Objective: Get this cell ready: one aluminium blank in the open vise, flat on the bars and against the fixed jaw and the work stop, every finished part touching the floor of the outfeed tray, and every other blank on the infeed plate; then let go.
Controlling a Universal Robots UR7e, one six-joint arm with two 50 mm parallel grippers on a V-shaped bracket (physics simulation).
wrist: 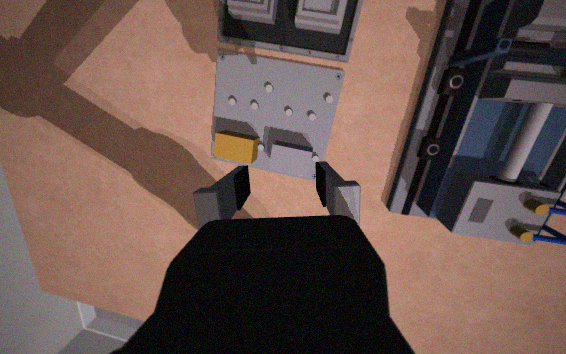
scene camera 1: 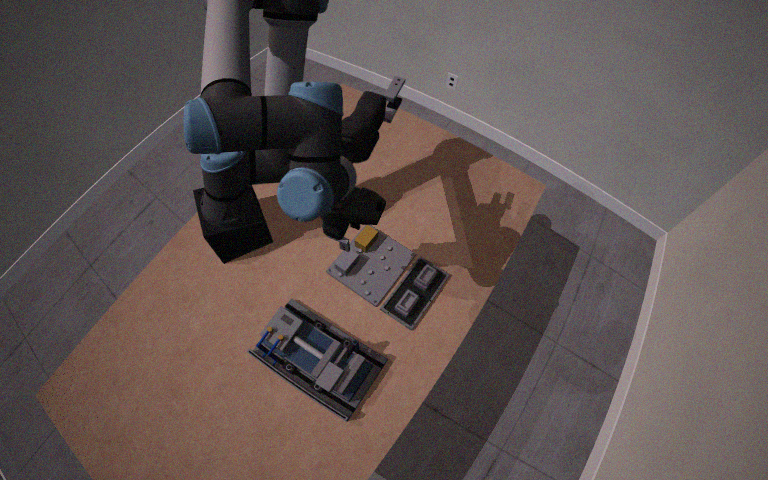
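There's a vise cylinder block here (scene camera 1: pixel 279 327), and the wrist view shows me that same vise cylinder block (wrist: pixel 507 210) too. I can also see a yellow block (wrist: pixel 229 145).
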